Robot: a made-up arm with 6 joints. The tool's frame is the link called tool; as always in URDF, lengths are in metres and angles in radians. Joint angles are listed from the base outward. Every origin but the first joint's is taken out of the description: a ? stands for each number. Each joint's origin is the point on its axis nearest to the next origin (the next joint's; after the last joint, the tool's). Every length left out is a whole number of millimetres.
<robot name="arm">
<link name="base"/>
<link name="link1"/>
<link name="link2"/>
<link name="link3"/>
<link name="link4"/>
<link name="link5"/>
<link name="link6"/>
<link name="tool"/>
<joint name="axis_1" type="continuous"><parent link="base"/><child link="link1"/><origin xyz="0.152 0.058 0.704" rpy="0 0 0"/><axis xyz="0 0 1"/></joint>
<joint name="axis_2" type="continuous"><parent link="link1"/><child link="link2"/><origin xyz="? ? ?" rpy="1.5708 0 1.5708"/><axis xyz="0 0 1"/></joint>
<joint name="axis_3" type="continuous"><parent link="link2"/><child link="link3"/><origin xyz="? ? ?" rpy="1.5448 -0.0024 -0.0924"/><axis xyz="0 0 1"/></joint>
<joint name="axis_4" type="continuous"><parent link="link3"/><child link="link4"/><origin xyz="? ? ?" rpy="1.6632 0 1.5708"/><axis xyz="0 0 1"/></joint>
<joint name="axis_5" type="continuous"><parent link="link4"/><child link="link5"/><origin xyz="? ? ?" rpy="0.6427 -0.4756 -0.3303"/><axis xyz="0 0 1"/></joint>
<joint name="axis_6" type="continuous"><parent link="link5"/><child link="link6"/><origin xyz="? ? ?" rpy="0.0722 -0.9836 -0.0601"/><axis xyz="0 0 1"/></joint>
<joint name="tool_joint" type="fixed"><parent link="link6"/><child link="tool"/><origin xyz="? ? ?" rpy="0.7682 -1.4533 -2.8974"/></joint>
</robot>
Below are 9 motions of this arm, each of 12 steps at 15 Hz.
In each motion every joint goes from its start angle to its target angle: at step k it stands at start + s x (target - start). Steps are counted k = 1, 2, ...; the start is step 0. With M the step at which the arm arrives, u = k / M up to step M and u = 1 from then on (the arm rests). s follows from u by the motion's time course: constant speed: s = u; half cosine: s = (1 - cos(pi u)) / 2; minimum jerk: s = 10 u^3 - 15 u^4 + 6 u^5.
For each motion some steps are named. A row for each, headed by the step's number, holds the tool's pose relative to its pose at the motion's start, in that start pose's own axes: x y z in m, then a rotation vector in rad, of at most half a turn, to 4 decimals.
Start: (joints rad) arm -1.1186 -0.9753 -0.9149 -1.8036 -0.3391 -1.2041
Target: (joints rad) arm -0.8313 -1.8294 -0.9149 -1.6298 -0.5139 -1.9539
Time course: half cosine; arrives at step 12
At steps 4, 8, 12:
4: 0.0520 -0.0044 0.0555 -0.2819 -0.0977 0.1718
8: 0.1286 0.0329 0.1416 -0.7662 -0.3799 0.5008
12: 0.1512 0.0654 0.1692 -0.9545 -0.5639 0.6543

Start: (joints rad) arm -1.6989 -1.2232 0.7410 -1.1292 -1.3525 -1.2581
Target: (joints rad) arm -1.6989 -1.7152 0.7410 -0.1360 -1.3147 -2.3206
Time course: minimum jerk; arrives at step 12
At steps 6, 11, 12:
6: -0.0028 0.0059 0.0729 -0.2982 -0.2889 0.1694
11: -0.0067 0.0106 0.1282 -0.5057 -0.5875 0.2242
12: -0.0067 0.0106 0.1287 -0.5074 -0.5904 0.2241

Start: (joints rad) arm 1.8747 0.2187 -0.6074 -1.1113 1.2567 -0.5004
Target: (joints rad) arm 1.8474 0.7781 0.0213 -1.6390 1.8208 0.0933
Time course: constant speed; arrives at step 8
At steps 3, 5, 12:
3: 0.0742 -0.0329 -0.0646 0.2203 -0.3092 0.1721
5: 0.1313 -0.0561 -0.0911 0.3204 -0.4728 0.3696
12: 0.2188 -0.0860 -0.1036 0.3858 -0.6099 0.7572

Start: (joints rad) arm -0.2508 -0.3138 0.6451 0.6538 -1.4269 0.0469
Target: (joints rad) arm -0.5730 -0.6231 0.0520 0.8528 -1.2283 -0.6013
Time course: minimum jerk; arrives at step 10
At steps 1, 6, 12:
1: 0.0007 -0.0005 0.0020 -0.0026 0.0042 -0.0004
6: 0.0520 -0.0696 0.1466 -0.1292 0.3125 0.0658
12: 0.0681 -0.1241 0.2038 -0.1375 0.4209 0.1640

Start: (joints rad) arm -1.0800 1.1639 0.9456 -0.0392 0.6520 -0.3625
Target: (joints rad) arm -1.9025 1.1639 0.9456 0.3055 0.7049 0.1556
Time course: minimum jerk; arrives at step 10
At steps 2, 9, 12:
2: -0.0011 0.0080 -0.0064 -0.0043 -0.0067 -0.0100
9: 0.0332 0.0921 -0.1381 -0.0597 -0.0726 -0.2248
12: 0.0338 0.0924 -0.1394 -0.0599 -0.0731 -0.2274

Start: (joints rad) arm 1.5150 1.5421 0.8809 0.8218 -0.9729 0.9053
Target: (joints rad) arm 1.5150 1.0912 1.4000 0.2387 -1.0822 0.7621
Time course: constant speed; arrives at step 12
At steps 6, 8, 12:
6: 0.0141 -0.0304 0.0073 -0.2327 -0.5916 -0.1213
8: 0.0189 -0.0407 0.0052 -0.3066 -0.7880 -0.1832
12: 0.0327 -0.0625 -0.0049 -0.4459 -1.1773 -0.3365

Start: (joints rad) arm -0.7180 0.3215 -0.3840 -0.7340 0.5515 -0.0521
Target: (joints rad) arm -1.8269 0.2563 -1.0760 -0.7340 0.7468 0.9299
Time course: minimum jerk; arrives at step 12
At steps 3, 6, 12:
3: -0.0210 -0.0400 -0.0473 0.1443 -0.0094 0.0309
6: -0.0470 -0.1700 -0.2678 0.6890 -0.0124 0.1904
12: 0.0450 -0.2484 -0.5789 1.3346 0.0859 0.4659

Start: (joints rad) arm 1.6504 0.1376 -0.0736 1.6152 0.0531 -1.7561
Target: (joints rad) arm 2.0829 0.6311 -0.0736 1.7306 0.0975 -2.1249
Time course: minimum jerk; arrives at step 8
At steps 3, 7, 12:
3: 0.0095 -0.0271 -0.0368 0.0257 -0.0268 0.1403
7: -0.0017 -0.0779 -0.1219 0.1153 -0.2251 0.4665
12: -0.0026 -0.0789 -0.1237 0.1177 -0.2316 0.4729

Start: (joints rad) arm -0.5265 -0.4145 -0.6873 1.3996 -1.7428 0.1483
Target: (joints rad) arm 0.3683 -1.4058 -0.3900 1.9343 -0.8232 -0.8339
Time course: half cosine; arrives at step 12
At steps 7, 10, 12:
7: 0.4048 -0.1716 0.0675 0.3890 0.1411 -0.0501
10: 0.5298 -0.2918 0.0576 0.4016 -0.0475 -0.0988
12: 0.5492 -0.3183 0.0529 0.3792 -0.1019 -0.1171

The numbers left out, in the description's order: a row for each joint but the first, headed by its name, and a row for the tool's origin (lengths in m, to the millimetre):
axis_2: 0.171 0.316 0
axis_3: 0.211 0.232 0
axis_4: -0.06 0.229 0
axis_5: 0.001 -0.068 0
axis_6: -0.083 -0.03 0
tool: -0.004 0.095 0

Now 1 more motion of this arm.
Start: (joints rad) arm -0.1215 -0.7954 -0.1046 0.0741 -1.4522 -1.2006
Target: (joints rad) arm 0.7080 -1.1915 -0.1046 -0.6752 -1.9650 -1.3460
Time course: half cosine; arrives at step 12
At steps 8, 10, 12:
8: 0.3207 0.3034 0.2612 -1.3580 0.4198 -0.0373
10: 0.3824 0.4022 0.2787 -1.7237 0.4375 -0.0280
12: 0.4027 0.4388 0.2806 -1.8593 0.4344 -0.0217

